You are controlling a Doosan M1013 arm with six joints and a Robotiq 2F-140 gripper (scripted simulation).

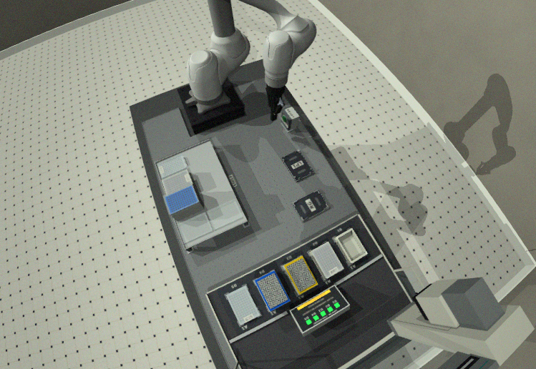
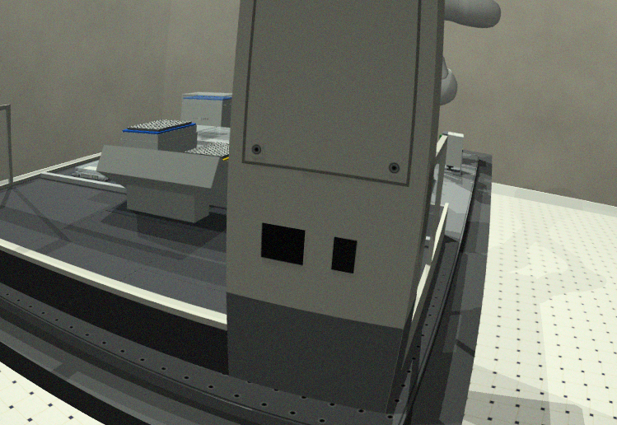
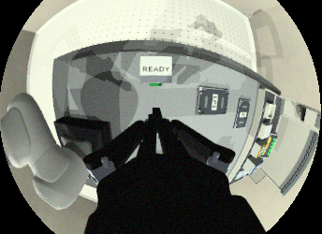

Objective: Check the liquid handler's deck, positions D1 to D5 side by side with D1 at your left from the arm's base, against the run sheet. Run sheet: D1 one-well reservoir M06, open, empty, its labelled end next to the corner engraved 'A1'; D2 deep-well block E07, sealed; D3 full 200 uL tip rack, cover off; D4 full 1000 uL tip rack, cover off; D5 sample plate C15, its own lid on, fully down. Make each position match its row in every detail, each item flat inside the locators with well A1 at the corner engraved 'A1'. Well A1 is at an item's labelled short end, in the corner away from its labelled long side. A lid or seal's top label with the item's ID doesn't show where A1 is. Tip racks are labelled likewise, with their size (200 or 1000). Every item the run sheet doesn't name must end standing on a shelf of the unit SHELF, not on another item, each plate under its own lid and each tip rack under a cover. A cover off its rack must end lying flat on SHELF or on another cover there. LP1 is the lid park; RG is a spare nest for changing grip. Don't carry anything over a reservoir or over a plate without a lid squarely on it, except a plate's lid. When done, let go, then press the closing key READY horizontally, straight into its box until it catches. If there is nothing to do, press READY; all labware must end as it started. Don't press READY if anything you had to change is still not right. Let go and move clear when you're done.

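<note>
Right now the ready key box is 8 cm to the left of my hand and 8 cm below it. The rest, counted from my hand: one-well reservoir 67 cm ahead, 9 cm below; shelf unit 15 cm ahead, 46 cm to the right, 9 cm below; spare nest 43 cm ahead, 4 cm to the right, 14 cm below.
</note>
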